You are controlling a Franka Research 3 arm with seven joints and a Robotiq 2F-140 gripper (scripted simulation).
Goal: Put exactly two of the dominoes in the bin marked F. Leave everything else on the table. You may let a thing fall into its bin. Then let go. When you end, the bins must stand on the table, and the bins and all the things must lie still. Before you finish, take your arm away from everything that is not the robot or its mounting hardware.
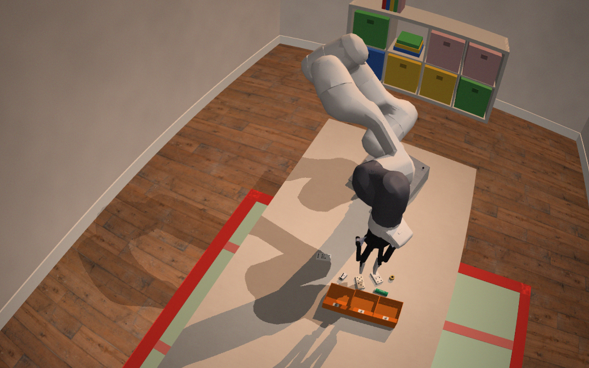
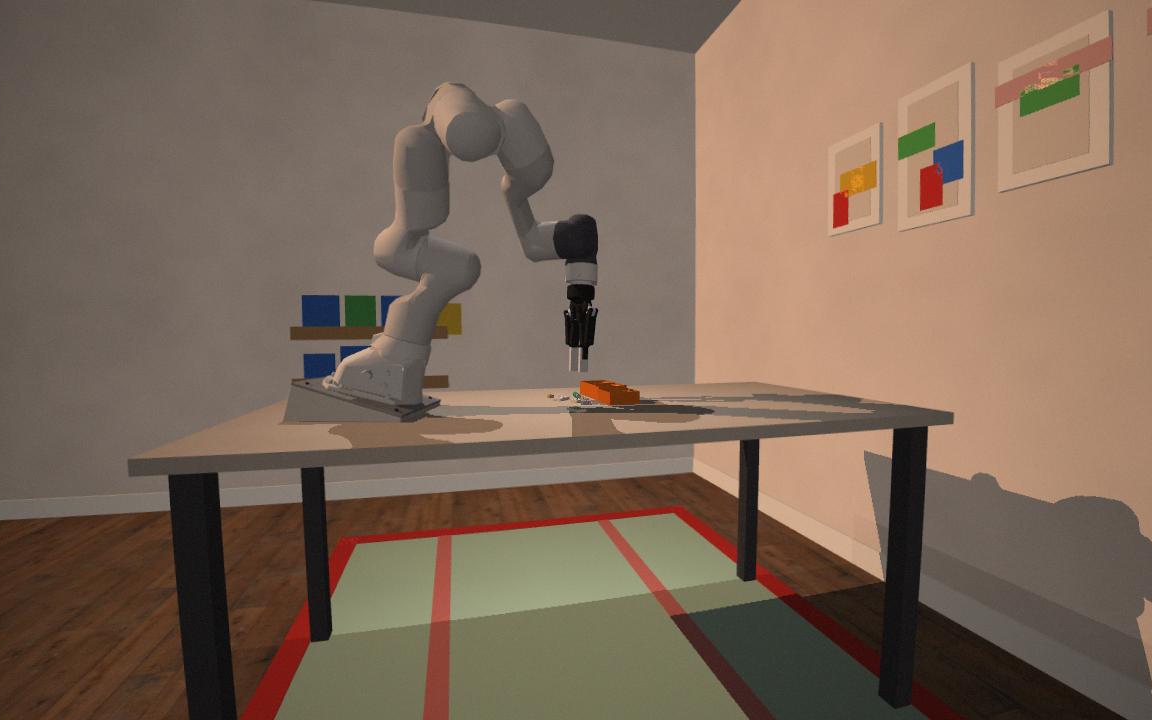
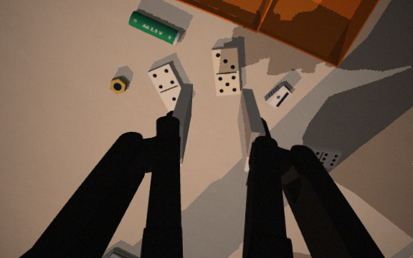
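Now: the orange three-compartment bin 10 cm ahead of my hand, 9 cm below it and 2 cm to the left of it. Round my hand: brass nut (11 cm below, 9 cm to the left, 5 cm behind); green battery (11 cm below, 7 cm to the left, 2 cm ahead); grey ribbed item (10 cm below, 7 cm to the right, 1 cm behind).
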